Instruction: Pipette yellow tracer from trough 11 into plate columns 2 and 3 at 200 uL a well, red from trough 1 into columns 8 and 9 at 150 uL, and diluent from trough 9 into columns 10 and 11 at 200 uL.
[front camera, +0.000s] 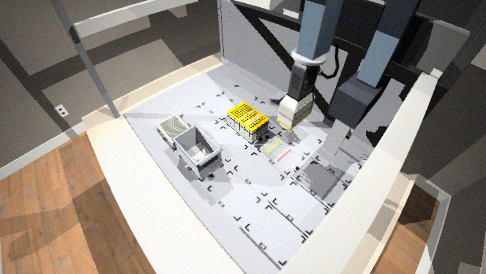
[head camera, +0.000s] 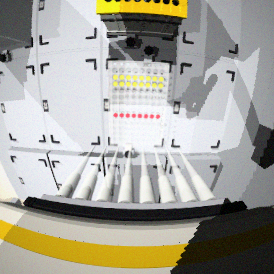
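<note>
The clear well plate (front camera: 278, 150) (head camera: 139, 131) lies on the deck. Two adjacent yellow columns (head camera: 138, 81), columns 2 and 3, and one red column (head camera: 137, 116), column 8, show in it. The pipetting head (front camera: 296, 110) is above the deck at the plate's far side in the front view. It carries eight pale tips (head camera: 145, 182); no colour shows in them, and their ends are near the plate's lower edge in the head view. The trough reservoir (front camera: 172, 127) stands at the left; its liquids cannot be made out. The parked plate gripper (front camera: 344, 136) hangs beside the head; its finger opening is unclear.
A yellow-topped tip rack (front camera: 247, 117) (head camera: 142, 9) stands next to the plate. A grey open waste bin (front camera: 197, 162) with some pale tips inside stands beside the reservoir. A pale frame beam (front camera: 370, 175) crosses the right of the front view.
</note>
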